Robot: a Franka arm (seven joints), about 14 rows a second.
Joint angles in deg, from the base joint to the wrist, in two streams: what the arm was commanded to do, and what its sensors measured. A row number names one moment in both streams.
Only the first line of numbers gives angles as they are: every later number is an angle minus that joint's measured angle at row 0.
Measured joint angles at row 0: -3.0 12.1 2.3 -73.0 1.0 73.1 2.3
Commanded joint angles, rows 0 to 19: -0.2 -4.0 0.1 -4.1 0.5 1.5 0.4; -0.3 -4.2 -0.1 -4.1 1.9 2.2 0.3; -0.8 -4.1 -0.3 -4.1 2.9 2.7 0.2; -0.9 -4.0 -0.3 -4.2 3.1 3.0 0.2; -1.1 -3.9 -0.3 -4.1 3.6 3.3 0.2; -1.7 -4.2 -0.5 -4.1 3.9 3.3 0.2; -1.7 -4.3 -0.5 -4.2 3.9 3.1 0.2; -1.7 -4.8 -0.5 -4.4 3.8 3.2 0.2; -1.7 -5.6 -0.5 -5.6 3.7 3.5 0.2; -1.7 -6.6 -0.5 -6.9 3.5 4.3 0.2; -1.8 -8.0 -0.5 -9.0 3.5 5.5 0.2; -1.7 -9.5 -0.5 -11.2 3.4 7.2 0.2; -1.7 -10.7 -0.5 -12.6 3.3 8.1 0.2; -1.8 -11.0 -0.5 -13.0 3.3 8.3 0.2; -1.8 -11.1 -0.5 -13.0 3.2 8.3 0.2; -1.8 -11.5 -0.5 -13.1 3.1 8.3 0.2; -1.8 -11.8 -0.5 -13.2 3.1 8.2 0.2; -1.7 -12.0 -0.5 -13.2 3.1 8.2 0.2; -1.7 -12.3 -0.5 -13.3 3.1 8.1 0.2; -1.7 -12.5 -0.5 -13.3 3.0 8.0 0.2
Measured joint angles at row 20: -0.9 -10.3 -1.0 -11.0 2.7 7.2 0.0
